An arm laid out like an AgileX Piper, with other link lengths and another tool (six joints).
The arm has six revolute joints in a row. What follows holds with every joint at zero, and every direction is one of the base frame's. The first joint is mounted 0.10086 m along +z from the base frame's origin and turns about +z. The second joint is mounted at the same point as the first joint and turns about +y. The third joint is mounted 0.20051 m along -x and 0.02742 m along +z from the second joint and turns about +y. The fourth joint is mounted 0.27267 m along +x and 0.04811 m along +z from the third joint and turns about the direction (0.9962, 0, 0.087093). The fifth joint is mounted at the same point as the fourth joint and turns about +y. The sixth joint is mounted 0.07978 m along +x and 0.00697 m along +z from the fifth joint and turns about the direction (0.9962, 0, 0.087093). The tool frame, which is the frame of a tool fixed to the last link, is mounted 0.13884 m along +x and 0.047 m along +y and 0.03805 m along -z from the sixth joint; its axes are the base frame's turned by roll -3.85, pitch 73.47 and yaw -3.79 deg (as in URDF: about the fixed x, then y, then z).
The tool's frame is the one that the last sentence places.
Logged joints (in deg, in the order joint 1, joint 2, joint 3, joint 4, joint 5, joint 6), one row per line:
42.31 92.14 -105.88 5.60 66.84 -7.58
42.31 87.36 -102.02 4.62 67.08 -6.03
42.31 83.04 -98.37 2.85 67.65 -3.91
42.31 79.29 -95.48 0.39 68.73 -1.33
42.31 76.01 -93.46 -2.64 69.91 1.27
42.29 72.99 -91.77 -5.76 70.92 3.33
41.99 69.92 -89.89 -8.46 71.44 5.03
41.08 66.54 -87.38 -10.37 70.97 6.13
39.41 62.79 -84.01 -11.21 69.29 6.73
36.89 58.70 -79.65 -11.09 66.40 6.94
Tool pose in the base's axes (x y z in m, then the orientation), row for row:
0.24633 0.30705 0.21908 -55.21 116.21 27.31
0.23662 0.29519 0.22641 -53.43 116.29 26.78
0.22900 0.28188 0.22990 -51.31 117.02 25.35
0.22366 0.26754 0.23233 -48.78 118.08 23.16
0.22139 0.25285 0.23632 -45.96 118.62 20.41
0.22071 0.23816 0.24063 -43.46 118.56 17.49
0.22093 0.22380 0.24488 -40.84 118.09 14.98
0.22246 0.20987 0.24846 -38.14 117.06 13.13
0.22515 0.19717 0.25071 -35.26 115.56 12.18
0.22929 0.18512 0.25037 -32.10 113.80 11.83
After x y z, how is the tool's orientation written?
As a rotation vector, in degrees.
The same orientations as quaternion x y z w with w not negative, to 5 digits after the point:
-0.38277 0.80567 0.18934 0.41052
-0.37148 0.80852 0.18619 0.41669
-0.35737 0.81503 0.17656 0.42052
-0.34027 0.82368 0.16156 0.42387
-0.32176 0.83044 0.14289 0.43178
-0.30573 0.83405 0.12304 0.44245
-0.28895 0.83552 0.10599 0.45518
-0.27175 0.83406 0.09355 0.47090
-0.25326 0.83003 0.08748 0.48914
-0.23255 0.82443 0.08570 0.50881

